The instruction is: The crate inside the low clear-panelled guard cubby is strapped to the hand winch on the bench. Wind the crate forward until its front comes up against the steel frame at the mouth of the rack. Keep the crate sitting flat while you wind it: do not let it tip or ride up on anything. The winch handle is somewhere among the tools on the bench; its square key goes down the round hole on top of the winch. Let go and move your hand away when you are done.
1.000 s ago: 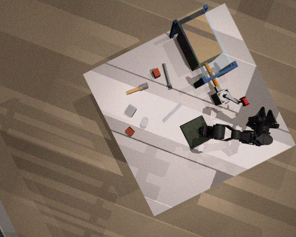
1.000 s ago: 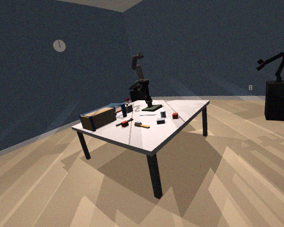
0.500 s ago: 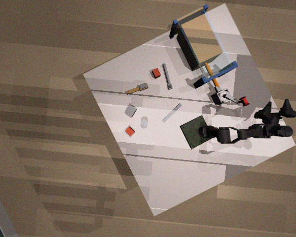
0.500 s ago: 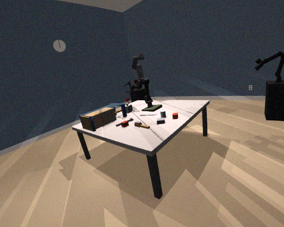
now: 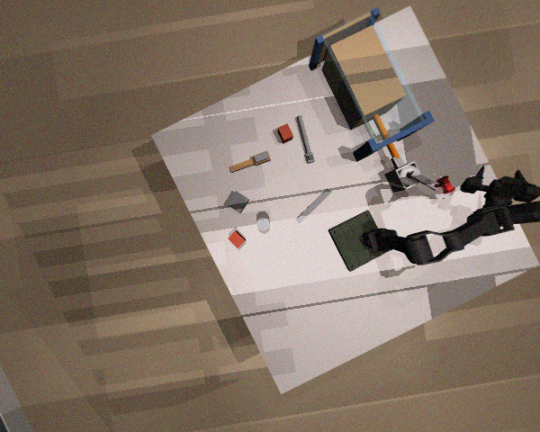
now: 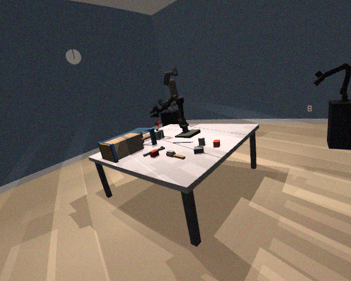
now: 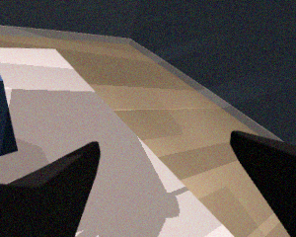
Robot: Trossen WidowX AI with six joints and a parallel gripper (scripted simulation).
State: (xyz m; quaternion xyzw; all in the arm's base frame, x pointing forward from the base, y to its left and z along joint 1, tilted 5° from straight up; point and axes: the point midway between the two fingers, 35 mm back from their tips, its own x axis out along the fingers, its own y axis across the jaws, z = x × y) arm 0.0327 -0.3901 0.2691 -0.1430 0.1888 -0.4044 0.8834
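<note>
The winch handle is 14 cm to the left of my gripper tip, 14 cm below it and 5 cm ahead of it. Round my gripper tip: blue frame 27 cm ahead, 17 cm to the left, 15 cm below; then red knob 12 cm to the left, 11 cm below, 2 cm ahead; then grey winch 22 cm below, 17 cm to the left, 9 cm ahead.
</note>
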